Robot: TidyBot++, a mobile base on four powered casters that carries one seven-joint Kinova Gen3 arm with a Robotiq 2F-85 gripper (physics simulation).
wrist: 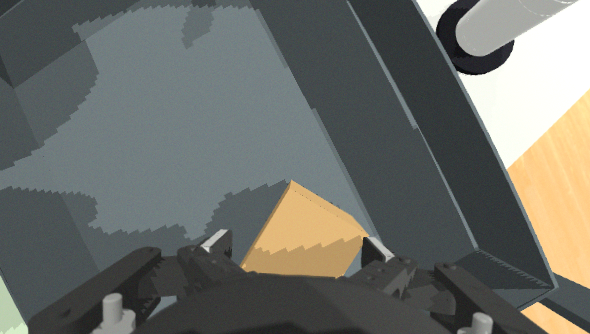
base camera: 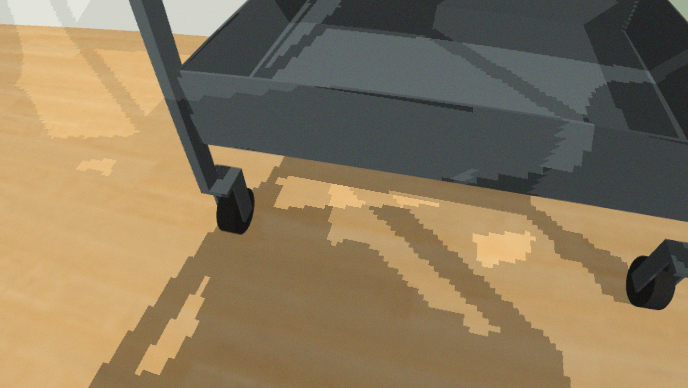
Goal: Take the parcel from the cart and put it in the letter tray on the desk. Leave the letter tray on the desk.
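Where they show: gripper, fingertip midpoint: [wrist: 296, 248]; arm's base at its link origin: [wrist: 477, 34].
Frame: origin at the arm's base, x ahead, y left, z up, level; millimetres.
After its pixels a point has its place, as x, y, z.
The parcel, a tan box [wrist: 305, 225] {455, -10, 318}, lies in the grey cart's top tray [wrist: 200, 125] {476, -127, 266} in the wrist view, near one side wall, with a corner pointing away from the gripper. Its near end is hidden behind the gripper body. My gripper [wrist: 296, 248] {470, -2, 316} is open, one finger on each side of the parcel. The right fingertip appears very close to the parcel's right corner; whether they touch I cannot tell. A gap shows at the left finger. In the base camera view the cart [base camera: 350, 125] {332, -7, -226} shows its lower part; the parcel and gripper do not show there. The desk and letter tray show in neither view.
The tray's raised walls [wrist: 440, 100] {334, -11, 311} stand to the right of the gripper in the wrist view. Beyond them is a light grey cylinder [wrist: 492, 27] {46, 2, 81} with a black ring. Two cart casters [base camera: 235, 210] {361, 107, -352} [base camera: 650, 285] {266, -283, -358} stand on the wooden floor [base camera: 75, 250] {342, 299, -396}.
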